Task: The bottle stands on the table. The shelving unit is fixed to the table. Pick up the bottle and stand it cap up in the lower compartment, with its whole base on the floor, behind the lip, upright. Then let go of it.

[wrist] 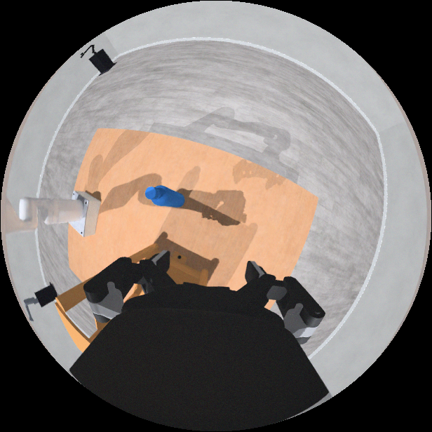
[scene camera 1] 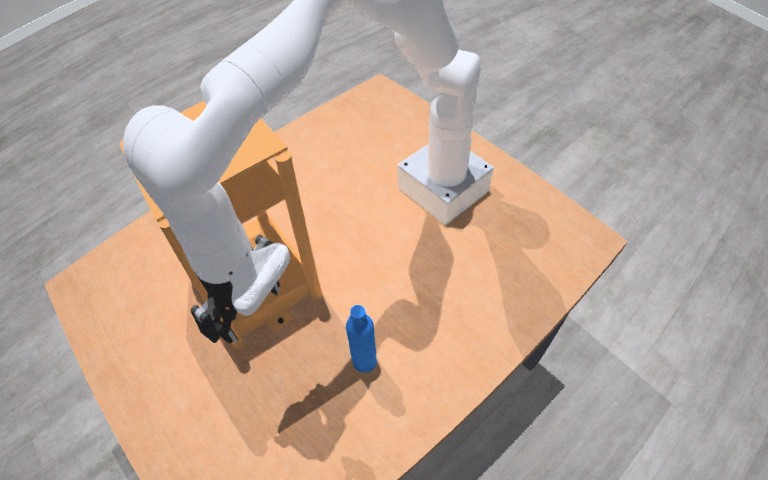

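From scene camera 1 I can see a blue bottle [scene camera 1: 359, 326], an orange shelving unit [scene camera 1: 253, 185] and my gripper [scene camera 1: 253, 314]. The wrist view shows my gripper [wrist: 207, 264] too.
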